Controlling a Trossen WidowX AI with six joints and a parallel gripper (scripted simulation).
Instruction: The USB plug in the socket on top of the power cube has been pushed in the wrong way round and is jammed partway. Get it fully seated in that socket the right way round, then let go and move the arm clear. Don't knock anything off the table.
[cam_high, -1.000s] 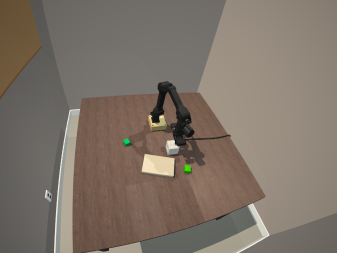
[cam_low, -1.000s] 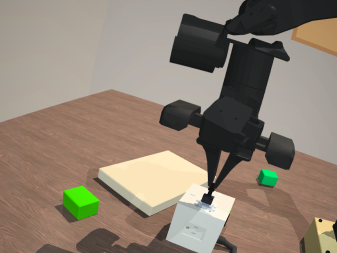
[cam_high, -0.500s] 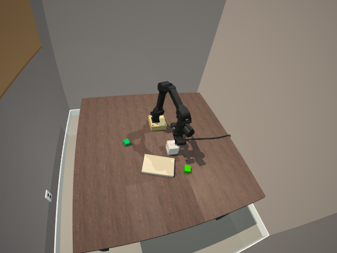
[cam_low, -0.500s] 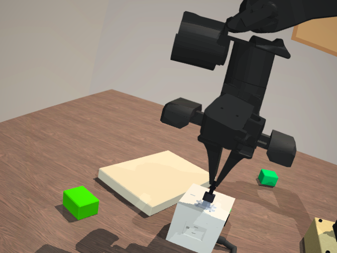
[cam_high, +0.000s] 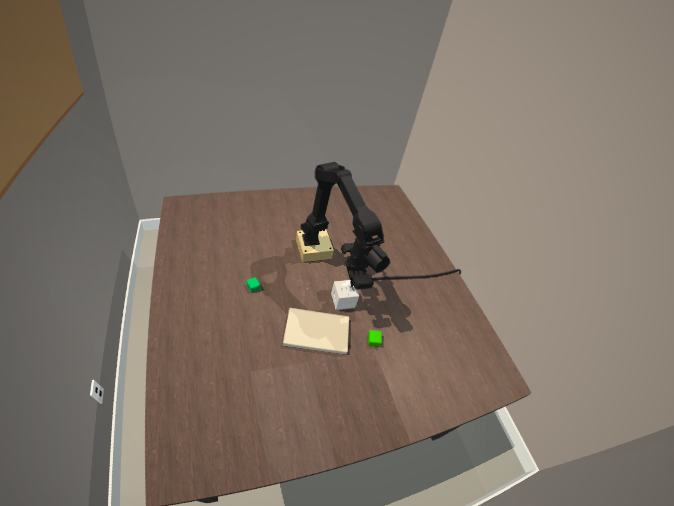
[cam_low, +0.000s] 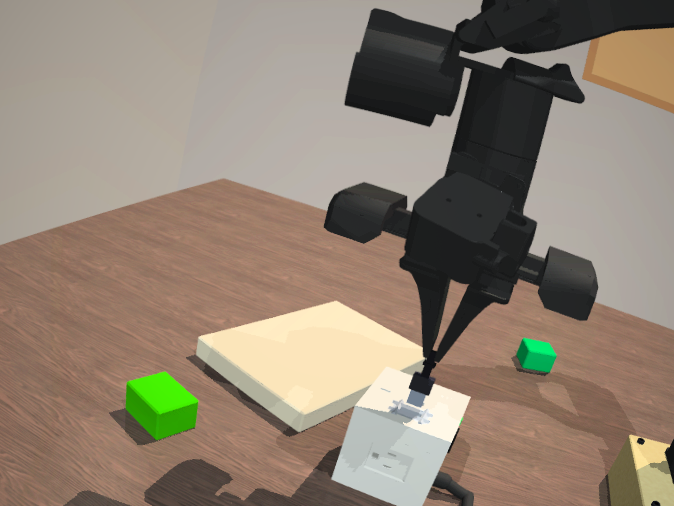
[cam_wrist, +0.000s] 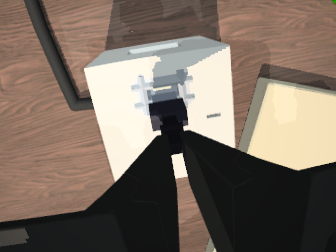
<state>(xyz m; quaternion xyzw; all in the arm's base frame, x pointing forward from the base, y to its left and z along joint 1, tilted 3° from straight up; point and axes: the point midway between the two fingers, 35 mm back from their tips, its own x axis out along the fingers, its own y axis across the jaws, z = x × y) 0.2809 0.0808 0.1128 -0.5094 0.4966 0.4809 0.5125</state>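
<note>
Right now the USB socket is 5 cm below my gripper tip and 1 cm to the left of it. From my gripper tip the other things lie so: cream flat slab (14 cm to the right, 12 cm ahead, 11 cm below); then black USB plug (2 cm below).
</note>
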